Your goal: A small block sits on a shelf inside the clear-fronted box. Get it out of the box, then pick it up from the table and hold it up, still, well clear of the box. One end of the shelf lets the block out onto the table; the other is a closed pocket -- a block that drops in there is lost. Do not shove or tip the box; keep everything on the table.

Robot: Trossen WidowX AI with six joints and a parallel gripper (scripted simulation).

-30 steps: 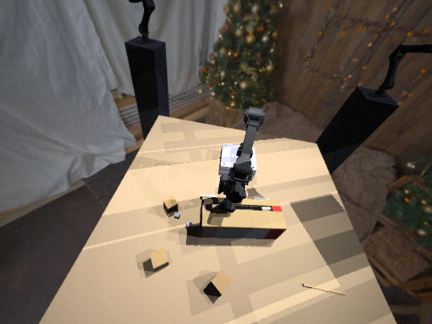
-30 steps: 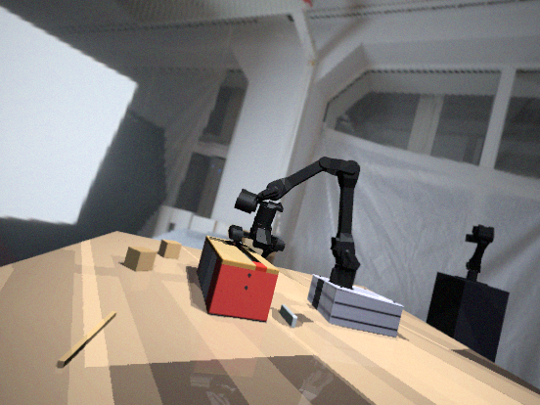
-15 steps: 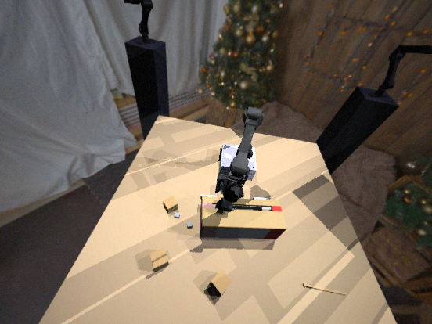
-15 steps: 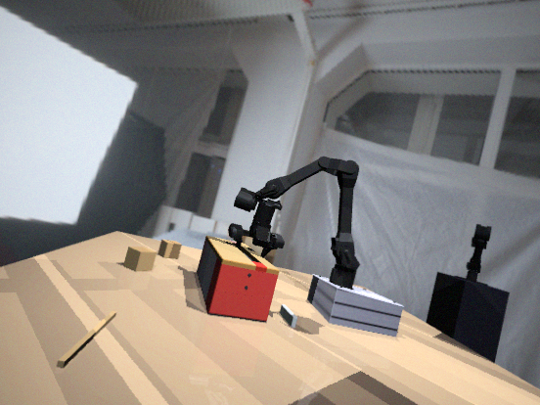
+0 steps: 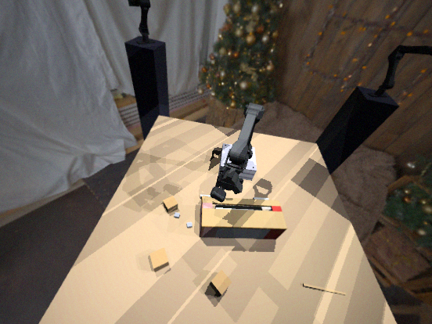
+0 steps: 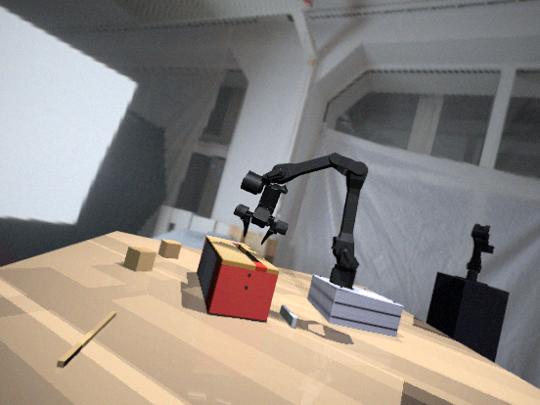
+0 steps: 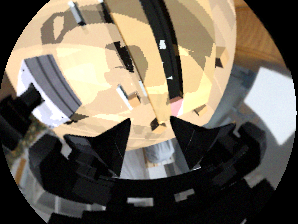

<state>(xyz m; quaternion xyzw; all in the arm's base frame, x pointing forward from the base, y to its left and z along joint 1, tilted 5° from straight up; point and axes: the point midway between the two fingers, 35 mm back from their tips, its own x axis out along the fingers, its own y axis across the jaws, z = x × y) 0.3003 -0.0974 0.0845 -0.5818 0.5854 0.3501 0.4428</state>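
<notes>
My gripper tip is 140 mm above the brown block, 40 mm to the left of it and 30 mm past it. Round my gripper tip: thin stick 560 mm to the left, 220 mm ahead, 150 mm below; then box 140 mm to the left, 90 mm below, 10 mm ahead.
</notes>
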